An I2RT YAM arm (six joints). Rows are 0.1 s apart.
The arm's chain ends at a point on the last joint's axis. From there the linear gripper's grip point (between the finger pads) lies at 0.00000 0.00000 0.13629 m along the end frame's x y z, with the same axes.
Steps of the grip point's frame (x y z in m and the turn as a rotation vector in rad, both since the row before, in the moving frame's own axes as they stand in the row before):
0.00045 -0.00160 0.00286 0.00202 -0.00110 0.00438
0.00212 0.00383 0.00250 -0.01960 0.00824 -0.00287
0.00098 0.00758 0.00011 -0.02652 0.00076 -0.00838
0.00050 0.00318 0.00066 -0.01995 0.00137 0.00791
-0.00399 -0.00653 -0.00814 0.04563 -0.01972 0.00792
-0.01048 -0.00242 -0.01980 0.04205 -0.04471 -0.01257
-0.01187 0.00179 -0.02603 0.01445 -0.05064 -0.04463
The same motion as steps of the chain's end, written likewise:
0.00060 -0.00132 0.00286 0.00202 -0.00110 0.00438
0.00099 0.00116 0.00253 -0.01960 0.00824 -0.00287
0.00086 0.00397 0.00016 -0.02652 0.00076 -0.00838
0.00032 0.00046 0.00069 -0.01995 0.00137 0.00791
-0.00133 -0.00030 -0.00797 0.04563 -0.01972 0.00792
-0.00435 0.00327 -0.01954 0.04205 -0.04471 -0.01257
-0.00493 0.00360 -0.02584 0.01445 -0.05064 -0.04463

